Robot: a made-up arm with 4 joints.
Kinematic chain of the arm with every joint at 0, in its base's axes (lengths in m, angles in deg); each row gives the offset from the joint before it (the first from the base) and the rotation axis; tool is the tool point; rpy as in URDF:
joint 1: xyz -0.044 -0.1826 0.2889 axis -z
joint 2: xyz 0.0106 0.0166 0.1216 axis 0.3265 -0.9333 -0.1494
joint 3: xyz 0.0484 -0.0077 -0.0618 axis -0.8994 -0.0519 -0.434
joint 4: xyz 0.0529 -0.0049 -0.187 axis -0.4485 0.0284 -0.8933
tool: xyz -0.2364 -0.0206 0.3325 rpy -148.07 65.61 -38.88
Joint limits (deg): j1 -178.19..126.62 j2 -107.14..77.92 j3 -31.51..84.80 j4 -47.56..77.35
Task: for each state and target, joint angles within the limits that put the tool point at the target. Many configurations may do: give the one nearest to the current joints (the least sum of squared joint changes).
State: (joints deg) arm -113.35 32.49 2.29 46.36
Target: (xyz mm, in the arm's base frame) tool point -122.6 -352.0 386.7
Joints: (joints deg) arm -124.98 77.92 6.29 23.07
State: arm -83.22 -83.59 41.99 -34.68
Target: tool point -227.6 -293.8 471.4
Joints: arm -79.55 -107.14 75.68 4.89
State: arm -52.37 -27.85 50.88 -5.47
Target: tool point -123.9 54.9 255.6
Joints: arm -25.39 -0.72 57.76 35.59
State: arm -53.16 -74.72 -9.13 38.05
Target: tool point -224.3 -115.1 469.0
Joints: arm -48.36 -57.27 22.97 20.32
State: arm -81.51 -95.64 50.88 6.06
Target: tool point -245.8 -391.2 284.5
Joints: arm -70.78 -91.04 54.60 49.07
